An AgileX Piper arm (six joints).
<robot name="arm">
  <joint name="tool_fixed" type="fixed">
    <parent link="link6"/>
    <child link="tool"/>
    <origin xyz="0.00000 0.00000 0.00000"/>
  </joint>
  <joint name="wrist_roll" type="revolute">
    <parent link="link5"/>
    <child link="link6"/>
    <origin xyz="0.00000 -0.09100 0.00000" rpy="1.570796 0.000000 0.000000"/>
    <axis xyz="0 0 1"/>
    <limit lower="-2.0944" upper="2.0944"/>
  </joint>
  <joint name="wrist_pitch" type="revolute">
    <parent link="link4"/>
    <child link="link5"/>
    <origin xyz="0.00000 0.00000 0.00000" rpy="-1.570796 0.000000 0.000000"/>
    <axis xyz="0 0 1"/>
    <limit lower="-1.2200" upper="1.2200"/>
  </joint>
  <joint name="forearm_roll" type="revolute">
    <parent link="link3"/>
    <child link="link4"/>
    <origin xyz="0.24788 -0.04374 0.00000" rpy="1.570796 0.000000 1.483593"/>
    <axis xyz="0 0 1"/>
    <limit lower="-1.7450" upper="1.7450"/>
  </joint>
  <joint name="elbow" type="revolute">
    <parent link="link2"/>
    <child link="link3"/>
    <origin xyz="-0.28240 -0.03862 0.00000"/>
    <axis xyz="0 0 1"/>
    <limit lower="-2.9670" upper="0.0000"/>
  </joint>
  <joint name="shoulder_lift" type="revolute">
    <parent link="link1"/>
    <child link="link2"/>
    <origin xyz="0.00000 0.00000 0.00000" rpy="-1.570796 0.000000 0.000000"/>
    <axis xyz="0 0 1"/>
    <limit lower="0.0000" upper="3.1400"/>
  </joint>
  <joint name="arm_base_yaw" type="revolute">
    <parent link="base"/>
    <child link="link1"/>
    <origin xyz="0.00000 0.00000 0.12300"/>
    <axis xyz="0 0 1"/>
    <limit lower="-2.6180" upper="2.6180"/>
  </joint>
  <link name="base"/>
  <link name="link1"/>
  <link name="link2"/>
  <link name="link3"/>
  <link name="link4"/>
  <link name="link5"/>
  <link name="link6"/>
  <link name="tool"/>
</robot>
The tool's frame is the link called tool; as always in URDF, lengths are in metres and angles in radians.
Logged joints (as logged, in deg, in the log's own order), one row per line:
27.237 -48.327 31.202 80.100 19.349 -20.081
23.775 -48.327 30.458 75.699 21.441 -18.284
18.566 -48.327 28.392 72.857 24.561 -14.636
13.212 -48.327 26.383 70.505 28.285 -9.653
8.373 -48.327 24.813 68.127 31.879 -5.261
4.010 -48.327 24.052 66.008 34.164 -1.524
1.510 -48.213 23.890 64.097 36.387 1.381
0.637 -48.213 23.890 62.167 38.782 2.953
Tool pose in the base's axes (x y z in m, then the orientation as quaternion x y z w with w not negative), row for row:
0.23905 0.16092 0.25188 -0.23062 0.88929 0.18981 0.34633
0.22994 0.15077 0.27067 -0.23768 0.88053 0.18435 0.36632
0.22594 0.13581 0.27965 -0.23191 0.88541 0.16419 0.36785
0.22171 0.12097 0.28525 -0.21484 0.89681 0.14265 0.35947
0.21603 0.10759 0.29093 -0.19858 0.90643 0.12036 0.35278
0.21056 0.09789 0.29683 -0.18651 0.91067 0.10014 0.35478
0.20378 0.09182 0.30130 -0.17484 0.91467 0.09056 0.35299
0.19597 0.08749 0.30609 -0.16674 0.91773 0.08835 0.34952
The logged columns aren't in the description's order. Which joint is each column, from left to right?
Columns, left to right: forearm_roll, elbow, arm_base_yaw, shoulder_lift, wrist_pitch, wrist_roll.
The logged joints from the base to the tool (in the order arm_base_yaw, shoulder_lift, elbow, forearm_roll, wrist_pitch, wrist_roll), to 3 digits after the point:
31.202 80.100 -48.327 27.237 19.349 -20.081
30.458 75.699 -48.327 23.775 21.441 -18.284
28.392 72.857 -48.327 18.566 24.561 -14.636
26.383 70.505 -48.327 13.212 28.285 -9.653
24.813 68.127 -48.327 8.373 31.879 -5.261
24.052 66.008 -48.327 4.010 34.164 -1.524
23.890 64.097 -48.213 1.510 36.387 1.381
23.890 62.167 -48.213 0.637 38.782 2.953

